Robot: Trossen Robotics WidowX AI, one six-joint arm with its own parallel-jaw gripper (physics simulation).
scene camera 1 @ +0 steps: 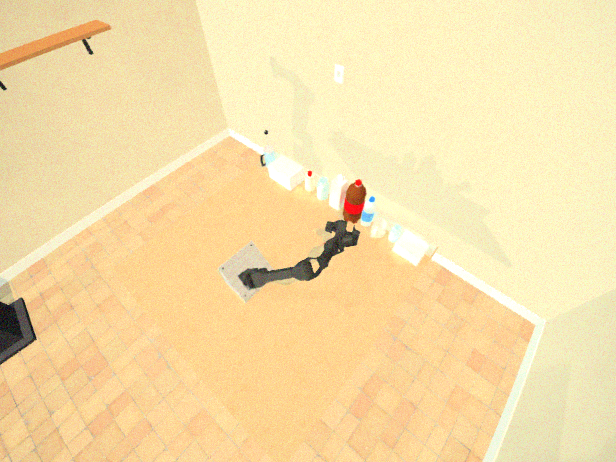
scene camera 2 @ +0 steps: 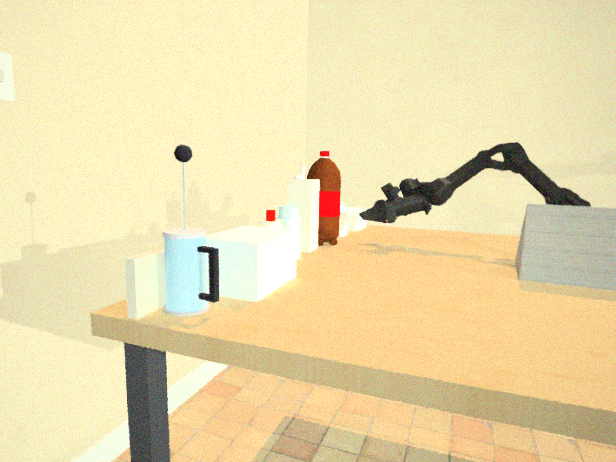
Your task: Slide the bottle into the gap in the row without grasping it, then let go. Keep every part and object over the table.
white box: scene camera 1; scene camera 2
brown bottle: scene camera 1; scene camera 2
same spot on white box: [scene camera 1: 284,171] = [scene camera 2: 273,233]
same spot on brown bottle: [scene camera 2: 324,169] = [scene camera 1: 348,187]
